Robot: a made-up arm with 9 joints.
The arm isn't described. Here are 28 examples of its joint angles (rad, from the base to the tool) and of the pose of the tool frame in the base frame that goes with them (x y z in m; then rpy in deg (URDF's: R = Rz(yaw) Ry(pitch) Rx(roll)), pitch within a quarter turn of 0, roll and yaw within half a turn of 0).
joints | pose
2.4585 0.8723 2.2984 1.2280 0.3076 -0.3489 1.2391 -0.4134 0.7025 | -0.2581 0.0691 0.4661 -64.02 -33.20 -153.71
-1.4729 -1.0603 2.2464 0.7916 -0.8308 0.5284 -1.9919 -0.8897 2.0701 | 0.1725 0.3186 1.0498 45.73 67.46 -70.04
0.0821 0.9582 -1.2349 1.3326 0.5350 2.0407 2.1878 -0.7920 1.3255 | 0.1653 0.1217 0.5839 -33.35 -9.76 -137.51
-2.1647 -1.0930 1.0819 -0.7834 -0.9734 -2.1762 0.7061 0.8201 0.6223 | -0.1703 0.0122 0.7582 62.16 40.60 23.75
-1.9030 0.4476 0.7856 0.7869 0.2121 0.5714 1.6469 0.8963 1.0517 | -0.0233 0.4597 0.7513 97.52 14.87 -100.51
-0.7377 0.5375 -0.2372 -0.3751 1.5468 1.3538 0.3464 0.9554 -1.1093 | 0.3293 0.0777 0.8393 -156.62 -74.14 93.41
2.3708 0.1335 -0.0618 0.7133 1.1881 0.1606 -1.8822 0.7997 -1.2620 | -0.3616 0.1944 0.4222 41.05 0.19 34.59
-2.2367 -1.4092 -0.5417 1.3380 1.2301 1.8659 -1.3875 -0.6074 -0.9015 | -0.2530 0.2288 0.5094 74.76 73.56 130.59
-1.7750 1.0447 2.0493 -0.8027 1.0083 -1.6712 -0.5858 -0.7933 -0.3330 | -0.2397 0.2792 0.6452 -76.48 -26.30 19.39
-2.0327 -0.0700 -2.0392 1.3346 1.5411 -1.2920 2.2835 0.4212 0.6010 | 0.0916 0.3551 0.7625 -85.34 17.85 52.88
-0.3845 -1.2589 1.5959 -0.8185 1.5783 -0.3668 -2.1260 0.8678 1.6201 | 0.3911 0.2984 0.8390 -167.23 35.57 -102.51
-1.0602 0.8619 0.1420 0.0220 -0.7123 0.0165 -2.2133 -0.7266 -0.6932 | -0.2651 0.3811 0.7807 160.89 8.84 99.19
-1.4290 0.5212 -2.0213 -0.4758 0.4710 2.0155 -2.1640 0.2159 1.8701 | -0.0967 0.4520 0.7948 -13.15 9.34 -95.02
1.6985 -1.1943 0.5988 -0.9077 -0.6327 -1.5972 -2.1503 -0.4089 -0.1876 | -0.2051 -0.1513 0.8116 -90.40 -42.99 13.05
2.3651 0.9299 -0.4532 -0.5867 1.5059 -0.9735 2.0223 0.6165 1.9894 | -0.4029 -0.1330 0.5651 -121.54 -55.13 33.30
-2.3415 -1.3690 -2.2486 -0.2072 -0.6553 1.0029 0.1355 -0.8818 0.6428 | -0.0489 0.4642 0.8564 -163.16 57.81 176.82
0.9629 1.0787 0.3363 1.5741 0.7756 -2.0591 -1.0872 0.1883 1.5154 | -0.0463 -0.2987 0.5886 -97.55 22.91 94.42
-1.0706 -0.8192 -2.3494 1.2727 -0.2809 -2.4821 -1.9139 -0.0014 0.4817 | -0.0509 0.0455 0.6707 167.43 -59.38 152.89
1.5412 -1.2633 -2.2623 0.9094 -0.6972 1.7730 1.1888 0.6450 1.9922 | -0.1578 -0.1471 0.7896 94.82 41.24 134.30
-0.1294 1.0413 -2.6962 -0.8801 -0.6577 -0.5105 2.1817 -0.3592 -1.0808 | 0.2795 0.2284 0.8197 74.02 32.99 -2.11
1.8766 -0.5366 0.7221 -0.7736 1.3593 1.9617 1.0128 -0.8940 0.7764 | -0.2810 -0.1829 0.3913 93.20 -56.30 27.21
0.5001 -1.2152 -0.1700 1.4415 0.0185 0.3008 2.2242 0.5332 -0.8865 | 0.0584 0.0643 0.4689 111.22 -70.70 -36.38
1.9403 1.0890 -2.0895 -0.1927 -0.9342 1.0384 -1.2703 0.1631 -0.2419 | 0.0223 -0.4651 0.6144 -50.20 -53.12 25.84
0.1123 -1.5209 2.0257 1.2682 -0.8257 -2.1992 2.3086 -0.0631 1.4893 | 0.2299 -0.0172 0.6115 -152.25 -21.99 -36.09
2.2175 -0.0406 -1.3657 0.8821 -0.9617 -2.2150 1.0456 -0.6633 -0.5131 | -0.2472 -0.0938 0.7319 30.52 33.95 23.73
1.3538 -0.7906 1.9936 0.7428 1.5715 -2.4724 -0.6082 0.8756 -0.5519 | 0.1107 -0.1550 0.4698 -68.71 63.29 -12.49
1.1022 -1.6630 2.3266 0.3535 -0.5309 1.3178 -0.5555 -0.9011 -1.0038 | -0.2074 -0.3171 0.4498 -41.20 -39.40 -20.95
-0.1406 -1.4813 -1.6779 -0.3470 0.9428 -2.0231 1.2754 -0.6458 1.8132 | 0.1542 0.0754 0.4759 90.54 -31.80 -144.28
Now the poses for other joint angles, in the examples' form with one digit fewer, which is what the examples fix.
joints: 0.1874 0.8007 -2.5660 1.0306 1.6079 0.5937 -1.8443 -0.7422 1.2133
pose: 0.025 -0.189 0.456 148.0 -52.2 92.6
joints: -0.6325 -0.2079 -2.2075 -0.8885 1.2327 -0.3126 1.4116 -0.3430 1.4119
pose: 0.056 -0.014 0.624 128.2 -24.9 114.8
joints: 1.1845 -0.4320 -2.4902 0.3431 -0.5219 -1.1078 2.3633 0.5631 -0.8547
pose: 0.011 -0.105 0.670 63.1 43.5 -21.9
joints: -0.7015 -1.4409 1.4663 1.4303 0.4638 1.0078 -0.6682 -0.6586 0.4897
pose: 0.188 0.413 0.522 -36.4 -41.5 -129.9
